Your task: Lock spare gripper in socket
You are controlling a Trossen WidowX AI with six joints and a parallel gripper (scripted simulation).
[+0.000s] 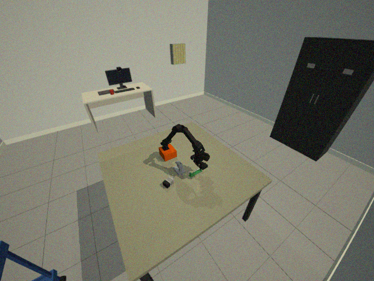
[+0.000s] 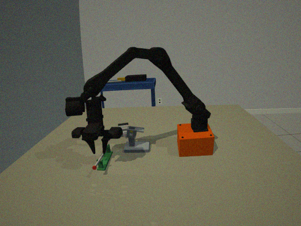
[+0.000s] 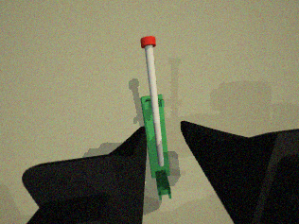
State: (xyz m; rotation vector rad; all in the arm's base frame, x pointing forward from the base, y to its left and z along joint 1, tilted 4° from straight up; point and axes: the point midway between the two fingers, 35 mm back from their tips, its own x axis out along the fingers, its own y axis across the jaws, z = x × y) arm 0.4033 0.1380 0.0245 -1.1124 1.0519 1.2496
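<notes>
Right now the green cradle is 4 cm to the right of my gripper tip, 3 cm below it and 1 cm behind it. Round my gripper tip: socket: 14 cm to the right, 12 cm behind, 1 cm below; then spare gripper: 30 cm to the right, 4 cm behind, 3 cm below.
</notes>
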